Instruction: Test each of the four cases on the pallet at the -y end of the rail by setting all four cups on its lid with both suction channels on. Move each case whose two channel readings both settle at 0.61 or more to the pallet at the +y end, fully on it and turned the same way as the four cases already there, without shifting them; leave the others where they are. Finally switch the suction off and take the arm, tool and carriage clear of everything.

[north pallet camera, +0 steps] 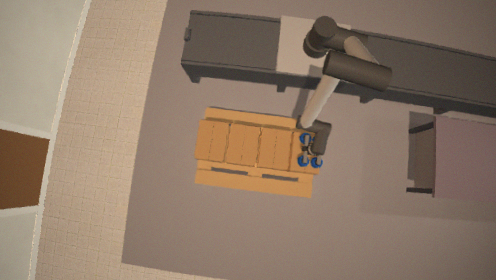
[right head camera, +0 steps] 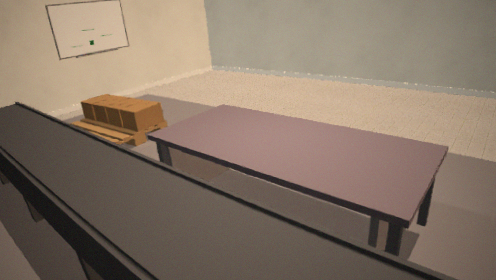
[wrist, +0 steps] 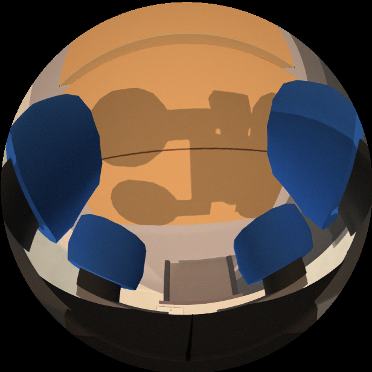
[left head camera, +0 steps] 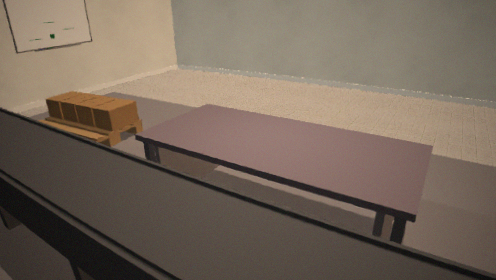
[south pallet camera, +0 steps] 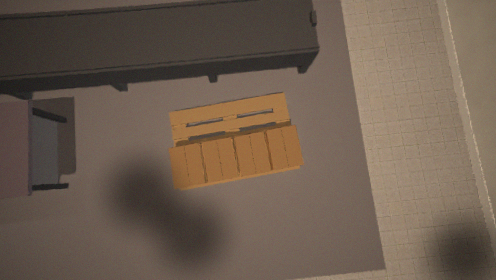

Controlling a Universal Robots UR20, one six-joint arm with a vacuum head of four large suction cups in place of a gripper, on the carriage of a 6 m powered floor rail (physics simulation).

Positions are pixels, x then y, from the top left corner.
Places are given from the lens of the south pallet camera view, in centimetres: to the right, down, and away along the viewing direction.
pallet (south pallet camera: 228, 111): -20, -29, 270
case (south pallet camera: 188, 168): -54, 26, 239
